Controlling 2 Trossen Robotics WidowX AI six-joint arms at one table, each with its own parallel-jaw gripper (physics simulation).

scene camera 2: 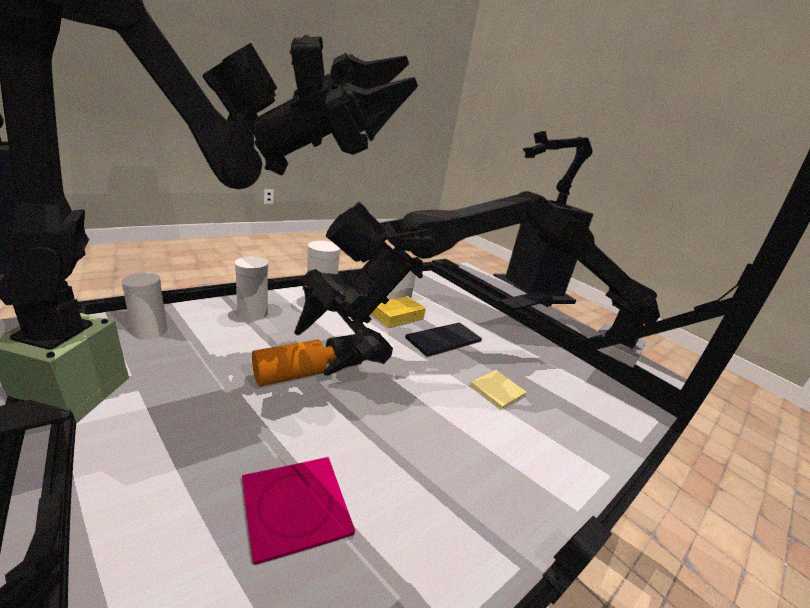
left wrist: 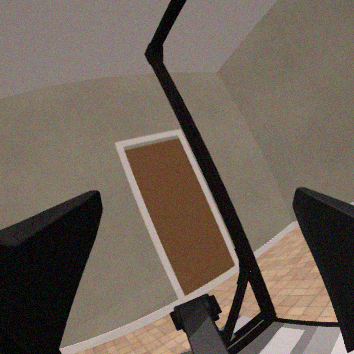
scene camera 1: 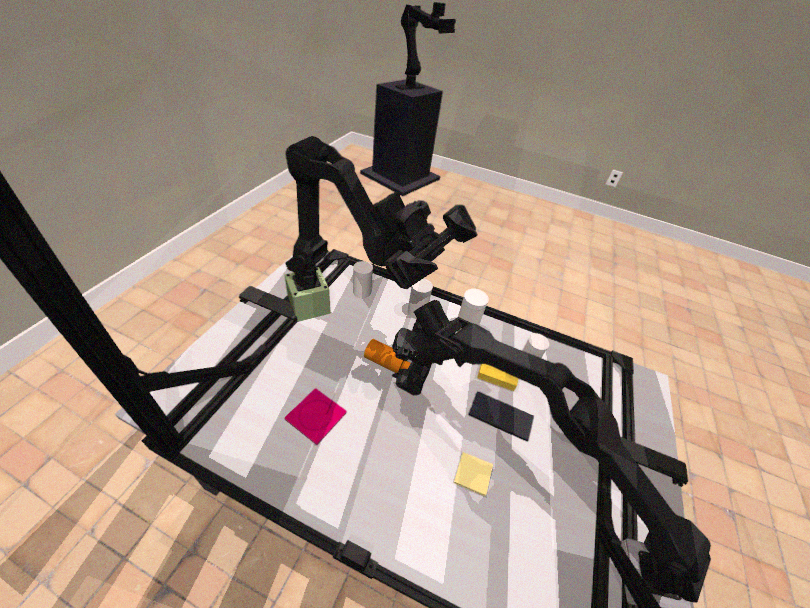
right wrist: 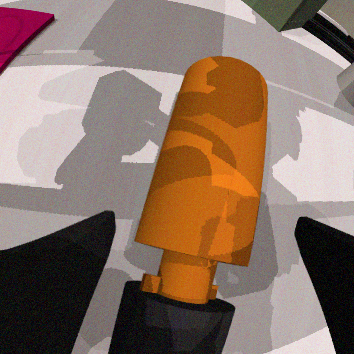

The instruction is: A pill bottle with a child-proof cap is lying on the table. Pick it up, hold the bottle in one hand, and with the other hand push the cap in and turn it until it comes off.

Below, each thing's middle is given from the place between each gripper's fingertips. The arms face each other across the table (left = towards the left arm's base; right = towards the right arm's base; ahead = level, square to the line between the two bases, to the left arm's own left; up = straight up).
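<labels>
From my left hand, the orange pill bottle (scene camera 2: pixel 273 365) is 100 mm to the left, 10 mm ahead and 410 mm below, and the black tile (scene camera 1: pixel 505 417) is 180 mm to the right, 440 mm below and 90 mm ahead. As for the black cap (right wrist: pixel 141 315), my left hand is 410 mm above it, 30 mm short of it and 30 mm to the right of it.
Counting from my right hand instead, you'd find the tile 280 mm to the right, 30 mm below and 80 mm ahead, the cap 60 mm to the right, 10 mm ahead and 10 mm below, and the bottle 10 mm below and 10 mm to the left.
</labels>
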